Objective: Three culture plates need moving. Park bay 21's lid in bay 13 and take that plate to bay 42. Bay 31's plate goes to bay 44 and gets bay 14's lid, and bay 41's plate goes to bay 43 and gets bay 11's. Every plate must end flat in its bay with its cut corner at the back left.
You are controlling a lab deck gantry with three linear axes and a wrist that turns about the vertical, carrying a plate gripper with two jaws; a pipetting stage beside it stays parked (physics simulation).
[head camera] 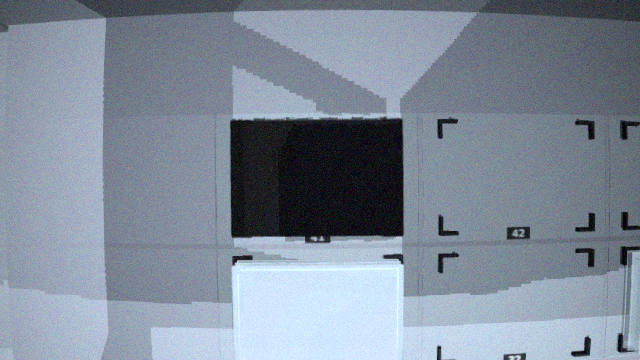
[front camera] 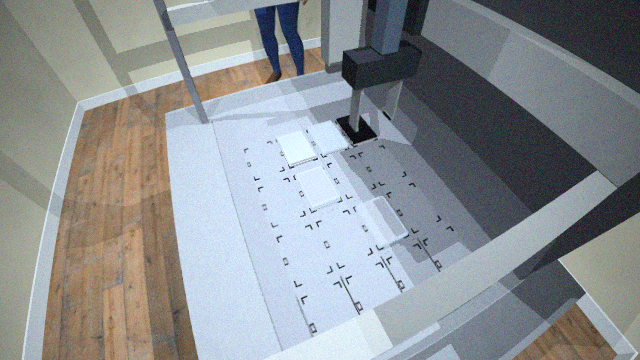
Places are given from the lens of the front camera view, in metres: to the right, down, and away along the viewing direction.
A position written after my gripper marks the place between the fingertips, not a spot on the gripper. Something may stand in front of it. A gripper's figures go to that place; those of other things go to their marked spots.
my gripper [front camera: 371, 121]: 0.13, -0.15, 0.68
thin pale lid [front camera: 296, 148]: -0.07, -0.10, 0.81
bay 14 [front camera: 327, 306]: 0.02, 0.27, 0.54
bay 42 [front camera: 385, 168]: 0.20, -0.03, 0.79
The marked spots on the bay 14 and the bay 42 are 0.43 m apart.
